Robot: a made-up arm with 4 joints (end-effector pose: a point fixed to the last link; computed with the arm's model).
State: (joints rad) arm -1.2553 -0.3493 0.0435 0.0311
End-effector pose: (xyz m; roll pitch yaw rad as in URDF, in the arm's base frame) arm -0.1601 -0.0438 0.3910 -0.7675 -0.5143 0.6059
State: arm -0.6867 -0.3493 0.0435 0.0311
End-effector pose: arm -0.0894 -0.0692 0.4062 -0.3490 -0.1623 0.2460
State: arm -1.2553 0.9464 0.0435 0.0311
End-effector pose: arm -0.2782 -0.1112 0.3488 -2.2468 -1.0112 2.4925
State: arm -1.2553 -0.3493 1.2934 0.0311
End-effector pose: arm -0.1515 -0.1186 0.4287 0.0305 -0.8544 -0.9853
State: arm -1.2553 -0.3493 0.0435 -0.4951
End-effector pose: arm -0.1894 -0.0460 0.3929 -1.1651 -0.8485 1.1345
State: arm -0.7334 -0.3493 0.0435 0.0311
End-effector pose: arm -0.0952 -0.0664 0.4065 -0.3768 -0.1959 0.2684
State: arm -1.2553 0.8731 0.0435 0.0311
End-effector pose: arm -0.2747 -0.1062 0.3549 -2.1409 -1.0428 2.3647
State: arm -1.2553 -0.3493 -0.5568 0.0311
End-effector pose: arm -0.1928 -0.0308 0.3670 -0.7847 -0.1704 1.1060
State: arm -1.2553 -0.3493 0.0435 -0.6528
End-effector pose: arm -0.1978 -0.0482 0.3909 -1.3576 -0.9062 1.3631
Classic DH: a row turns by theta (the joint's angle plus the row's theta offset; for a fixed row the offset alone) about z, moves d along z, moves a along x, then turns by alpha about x. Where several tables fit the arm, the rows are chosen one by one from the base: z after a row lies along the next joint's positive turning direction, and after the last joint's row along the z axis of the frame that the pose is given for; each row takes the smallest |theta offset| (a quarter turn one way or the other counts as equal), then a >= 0, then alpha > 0; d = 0 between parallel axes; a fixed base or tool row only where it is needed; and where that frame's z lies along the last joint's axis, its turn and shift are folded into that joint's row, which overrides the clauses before.
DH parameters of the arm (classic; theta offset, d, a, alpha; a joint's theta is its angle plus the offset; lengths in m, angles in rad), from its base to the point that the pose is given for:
base (fixed): -0.4265 0.2192 -0.0621 -1.9528
joint 1: -0.6967 -0.2412 0.0239 -2.4461
joint 2: -0.9349 -0.0408 0.0023 1.5634
joint 3: 0.1324 -0.0582 0.0204 1.5076
joint 4: -0.3024 0.036 0.0487 1.5062
tool (fixed): 0.1031 0.029 0 0

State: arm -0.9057 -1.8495 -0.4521 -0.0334
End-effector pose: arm -0.0733 -0.0581 0.2723 0.1428 1.1113 0.6524
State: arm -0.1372 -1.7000 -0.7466 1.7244
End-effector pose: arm -0.1365 -0.0741 0.3070 2.3621 -0.2176 3.1280
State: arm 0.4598 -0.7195 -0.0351 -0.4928
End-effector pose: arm 0.0058 -0.1365 0.3150 0.2348 0.5854 0.0432
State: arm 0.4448 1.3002 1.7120 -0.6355
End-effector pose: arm -0.1684 -0.2028 0.4237 0.3438 -0.4562 -2.3749
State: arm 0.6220 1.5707 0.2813 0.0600
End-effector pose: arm -0.1273 -0.1718 0.4422 0.5141 -0.7159 -1.1104
